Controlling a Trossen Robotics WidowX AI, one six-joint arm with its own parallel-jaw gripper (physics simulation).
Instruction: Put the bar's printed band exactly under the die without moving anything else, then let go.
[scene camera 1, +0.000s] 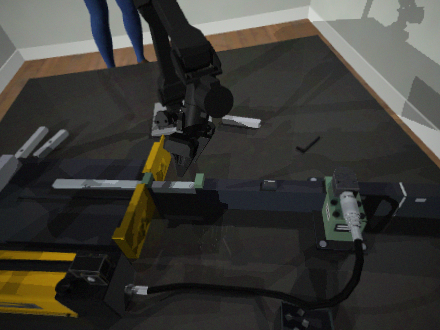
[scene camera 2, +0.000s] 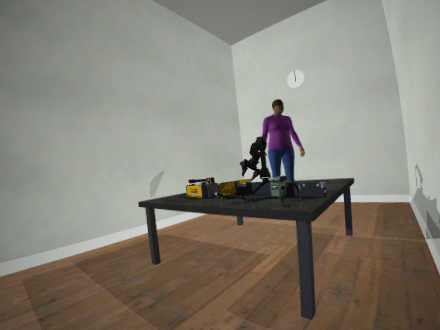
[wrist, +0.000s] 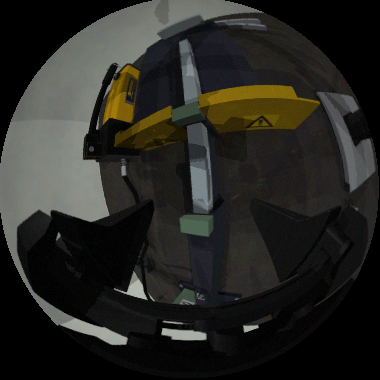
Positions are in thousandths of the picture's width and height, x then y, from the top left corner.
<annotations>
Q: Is my gripper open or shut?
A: Open.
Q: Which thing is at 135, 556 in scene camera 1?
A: A bar.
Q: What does my gripper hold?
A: Nothing.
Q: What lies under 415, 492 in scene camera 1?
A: My gripper.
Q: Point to my gripper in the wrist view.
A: At 536, 538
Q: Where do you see a bar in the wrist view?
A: At 525, 425
</annotations>
